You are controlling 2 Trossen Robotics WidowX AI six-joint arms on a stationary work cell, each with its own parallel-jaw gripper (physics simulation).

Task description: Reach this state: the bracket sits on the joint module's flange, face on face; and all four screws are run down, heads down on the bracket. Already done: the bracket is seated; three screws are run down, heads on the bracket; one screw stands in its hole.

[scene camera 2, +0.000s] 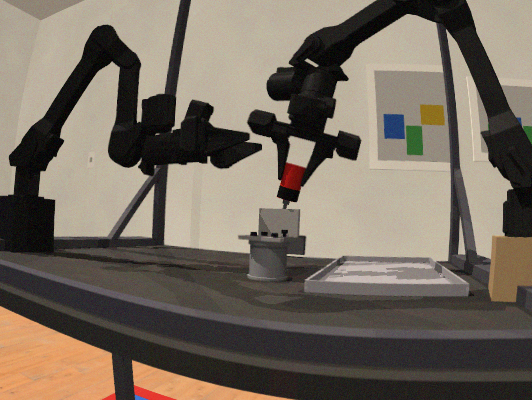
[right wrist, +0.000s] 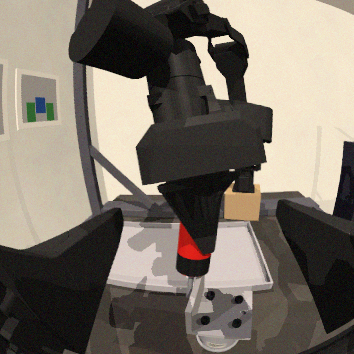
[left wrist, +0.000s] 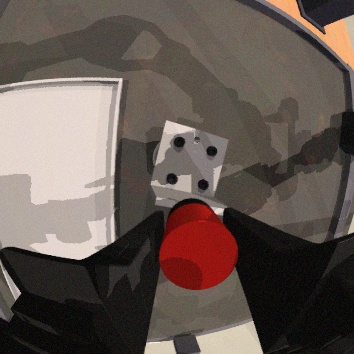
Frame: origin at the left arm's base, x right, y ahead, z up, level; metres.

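Seen in the pictures: left gripper, fingertip midpoint: (scene camera 2: pixel 290 183) (right wrist: pixel 205 244) (left wrist: pixel 193 216); right gripper, fingertip midpoint: (scene camera 2: pixel 256 141) (right wrist: pixel 202 212); left arm's base at its link origin: (scene camera 2: pixel 528 236) (right wrist: pixel 243 188).
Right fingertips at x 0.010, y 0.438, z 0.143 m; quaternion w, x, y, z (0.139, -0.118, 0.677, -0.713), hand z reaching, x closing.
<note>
Pixels of each thing's top centre, then the offset from my right fingertips to it.
- joint module at its top centre: (right wrist: pixel 222 311) (scene camera 2: pixel 269 237) dx -0.015, dy -0.043, dz -0.156 m
- screw at its top centre: (left wrist: pixel 172 178) (scene camera 2: pixel 284 229) dx +0.005, dy -0.058, dz -0.143 m
- black screwdriver at its top centre: (left wrist: pixel 227 270) (right wrist: pixel 191 218) (scene camera 2: pixel 289 162) dx +0.024, dy -0.051, dz -0.034 m
- shallow light tray at its top centre: (left wrist: pixel 40 234) (scene camera 2: pixel 387 266) (right wrist: pixel 162 247) dx +0.143, dy -0.198, dz -0.204 m
- tan block at its top centre: (scene camera 2: pixel 528 236) (right wrist: pixel 243 188) dx -0.010, dy -0.438, dz -0.143 m
The grey bracket (scene camera 2: pixel 272 218) (left wrist: pixel 194 162) (right wrist: pixel 225 312) sits on the joint module (scene camera 2: pixel 268 262) (right wrist: pixel 216 343). Its upright plate rises at one edge. Three dark screw heads sit low on the bracket; one screw (scene camera 2: pixel 284 233) stands higher, at the tray side in the scene view. My left gripper (scene camera 2: pixel 293 180) (left wrist: pixel 193 216) is shut on the red and black screwdriver (scene camera 2: pixel 291 186) (left wrist: pixel 198 257) (right wrist: pixel 189 246), held tilted with its bit near the upright plate's top, above the screws. My right gripper (scene camera 2: pixel 255 141) is open and empty, to the driver's side. The driver's bit is hidden in the left wrist view.
A shallow light tray (scene camera 2: pixel 385 288) (left wrist: pixel 116 165) (right wrist: pixel 267 280) lies beside the joint module. A tan block (scene camera 2: pixel 510 267) (right wrist: pixel 242 204) stands beyond it, near the left arm's base. Dark frame posts (scene camera 2: pixel 453 200) rise behind the table.
</note>
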